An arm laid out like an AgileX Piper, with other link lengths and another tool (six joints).
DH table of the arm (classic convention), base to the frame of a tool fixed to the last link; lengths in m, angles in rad. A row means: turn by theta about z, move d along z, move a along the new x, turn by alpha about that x. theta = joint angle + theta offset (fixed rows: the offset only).
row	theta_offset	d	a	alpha
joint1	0	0.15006	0	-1.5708
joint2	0.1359	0	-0.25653	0
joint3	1.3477	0	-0.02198	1.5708
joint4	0	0.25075	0	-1.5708
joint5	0	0	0	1.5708
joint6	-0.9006	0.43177	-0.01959	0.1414
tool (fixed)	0	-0.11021	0	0
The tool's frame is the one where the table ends.
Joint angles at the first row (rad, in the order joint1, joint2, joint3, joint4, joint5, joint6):
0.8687 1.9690 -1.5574 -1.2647 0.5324 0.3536
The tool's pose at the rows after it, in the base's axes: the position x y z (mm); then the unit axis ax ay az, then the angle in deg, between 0 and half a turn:
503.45 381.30 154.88 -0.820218 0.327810 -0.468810 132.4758
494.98 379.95 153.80 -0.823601 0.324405 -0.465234 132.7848
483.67 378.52 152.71 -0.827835 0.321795 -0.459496 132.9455
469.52 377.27 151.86 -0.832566 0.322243 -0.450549 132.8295
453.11 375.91 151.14 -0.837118 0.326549 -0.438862 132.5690
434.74 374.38 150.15 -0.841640 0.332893 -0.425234 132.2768
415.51 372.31 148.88 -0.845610 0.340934 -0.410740 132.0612
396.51 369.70 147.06 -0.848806 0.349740 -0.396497 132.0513
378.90 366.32 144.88 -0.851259 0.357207 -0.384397 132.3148
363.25 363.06 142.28 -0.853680 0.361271 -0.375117 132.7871
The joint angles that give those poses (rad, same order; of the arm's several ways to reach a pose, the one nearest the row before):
0.8769 1.9533 -1.5370 -1.2604 0.5375 0.3481
0.8877 1.9293 -1.5069 -1.2542 0.5424 0.3430
0.9014 1.8968 -1.4668 -1.2455 0.5458 0.3404
0.9177 1.8560 -1.4196 -1.2294 0.5475 0.3403
0.9374 1.8099 -1.3701 -1.2033 0.5516 0.3404
0.9608 1.7603 -1.3191 -1.1706 0.5589 0.3403
0.9873 1.7101 -1.2698 -1.1333 0.5711 0.3401
1.0164 1.6632 -1.2262 -1.0940 0.5899 0.3394
1.0467 1.6217 -1.1888 -1.0584 0.6147 0.3387
1.0771 1.5880 -1.1585 -1.0306 0.6419 0.3380

